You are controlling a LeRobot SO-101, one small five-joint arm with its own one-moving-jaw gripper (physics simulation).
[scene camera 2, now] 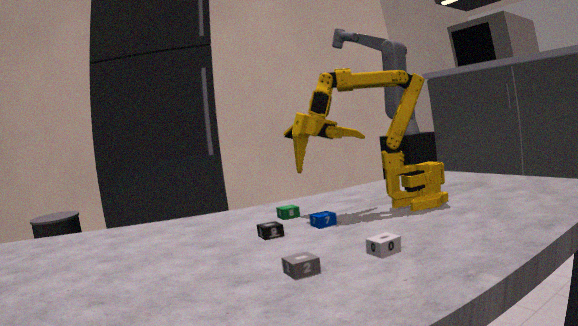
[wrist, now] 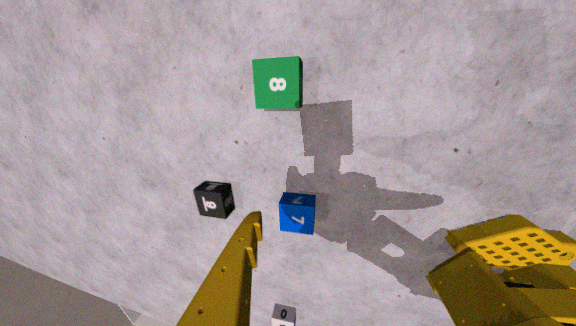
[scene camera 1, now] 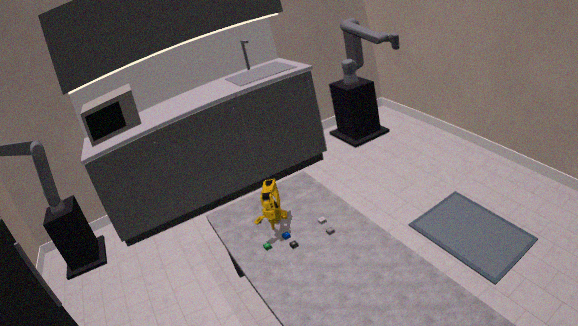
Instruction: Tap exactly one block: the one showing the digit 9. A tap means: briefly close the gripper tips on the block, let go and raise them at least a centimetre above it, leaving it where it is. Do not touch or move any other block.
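The black block [scene camera 1: 294, 244] [scene camera 2: 270, 230] [wrist: 214, 199] sits on the table; its small white digit reads as a 9 in scene camera 2, and in the wrist view it has a bar beside it. My gripper [scene camera 2: 331, 153] is wide open and empty, high above the table. In the wrist view its notched jaw points up from the bottom, its tip drawn between the black block and the blue block, right of and slightly below the black one. The black block is fully visible there and apart from the other blocks.
A blue 7 block [scene camera 1: 286, 235] [scene camera 2: 323, 219] [wrist: 297, 213] sits near the black block. A green 8 block [scene camera 1: 267, 246] [scene camera 2: 288, 212] [wrist: 277, 82], a white 0 block [scene camera 1: 322, 220] [scene camera 2: 383, 245] [wrist: 284, 314] and a grey 2 block [scene camera 1: 330, 231] [scene camera 2: 301, 265] are also on the table.
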